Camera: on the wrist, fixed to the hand. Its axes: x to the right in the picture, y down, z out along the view.
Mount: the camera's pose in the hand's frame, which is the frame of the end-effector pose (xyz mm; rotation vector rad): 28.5 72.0 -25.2 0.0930 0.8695 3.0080
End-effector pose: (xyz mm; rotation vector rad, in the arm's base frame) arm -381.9 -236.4 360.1 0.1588 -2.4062 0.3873
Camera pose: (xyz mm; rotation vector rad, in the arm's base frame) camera -403.5 -160.4 380.0 -2.6974 0.1075 1.0970
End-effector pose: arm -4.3 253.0 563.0 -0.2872 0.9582 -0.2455
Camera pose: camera -3.8 307.6 502.6 -1.5575 -1.1640 -2.4512
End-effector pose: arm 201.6 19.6 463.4 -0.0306 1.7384 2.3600
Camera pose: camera 158.1 -20.1 519.6 -0.7105 -0.1341 -0.1720
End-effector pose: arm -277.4 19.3 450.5 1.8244 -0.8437 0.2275
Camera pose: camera -297.0 15.5 529.5 1.0798 1.8236 -2.2818
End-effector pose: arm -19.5 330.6 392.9 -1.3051 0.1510 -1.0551
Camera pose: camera 19.7 285.3 337.7 0.5218 1.7954 1.1732
